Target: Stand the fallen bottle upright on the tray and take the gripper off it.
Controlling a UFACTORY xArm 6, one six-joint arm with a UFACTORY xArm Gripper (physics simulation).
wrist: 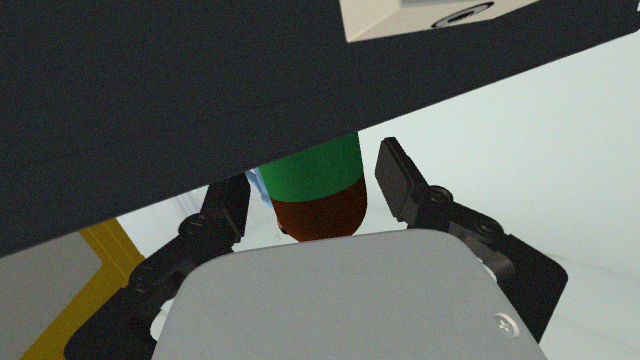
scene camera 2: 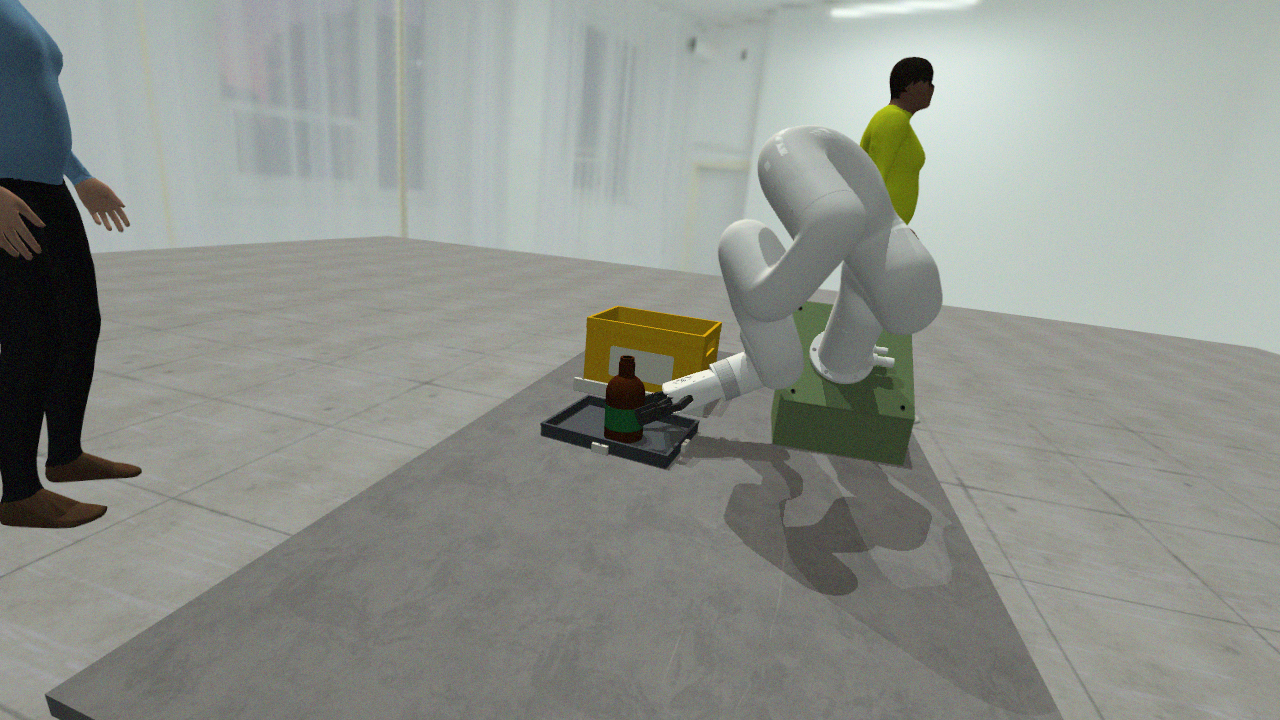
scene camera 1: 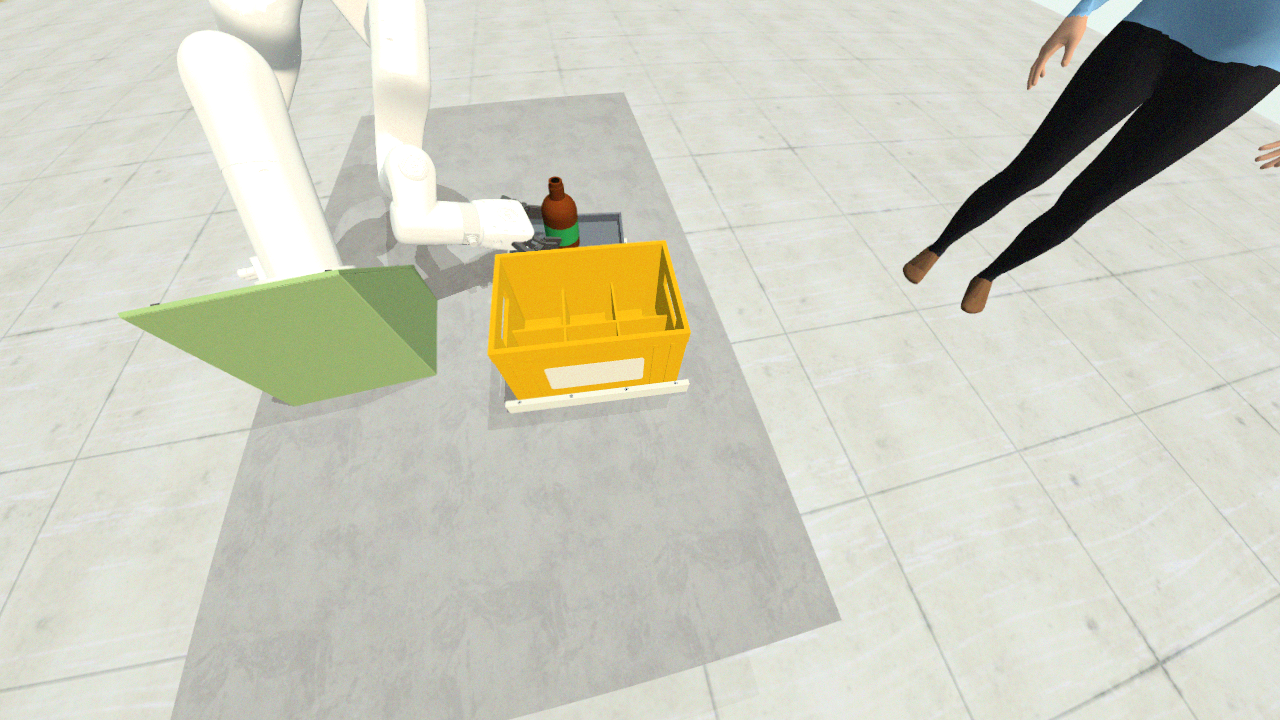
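My gripper's visible to me, and you'd find my gripper (scene camera 1: 551,227) (scene camera 2: 636,412) (wrist: 312,163) at those spots. There's a brown bottle (scene camera 1: 559,211) (scene camera 2: 625,392) too, and I can also see a white rail (scene camera 1: 564,400).
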